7 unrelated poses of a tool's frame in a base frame.
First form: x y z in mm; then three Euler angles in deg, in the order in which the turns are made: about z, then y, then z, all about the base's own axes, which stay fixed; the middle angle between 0 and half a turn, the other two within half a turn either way.
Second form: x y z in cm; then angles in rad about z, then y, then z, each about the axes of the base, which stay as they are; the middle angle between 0 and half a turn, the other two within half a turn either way. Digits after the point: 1 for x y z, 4 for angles.
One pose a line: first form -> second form
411 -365 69 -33.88 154.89 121.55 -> 41.1 -36.5 6.9 -0.5913 2.7033 2.1214
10 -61 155 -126.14 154.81 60.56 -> 1.0 -6.1 15.5 -2.2016 2.7019 1.0570
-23 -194 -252 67.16 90.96 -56.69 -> -2.3 -19.4 -25.2 1.1722 1.5876 -0.9894
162 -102 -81 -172.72 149.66 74.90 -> 16.2 -10.2 -8.1 -3.0145 2.6121 1.3073
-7 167 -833 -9.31 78.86 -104.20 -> -0.7 16.7 -83.3 -0.1625 1.3764 -1.8186
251 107 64 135.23 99.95 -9.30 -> 25.1 10.7 6.4 2.3602 1.7445 -0.1623
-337 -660 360 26.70 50.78 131.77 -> -33.7 -66.0 36.0 0.4660 0.8863 2.2998
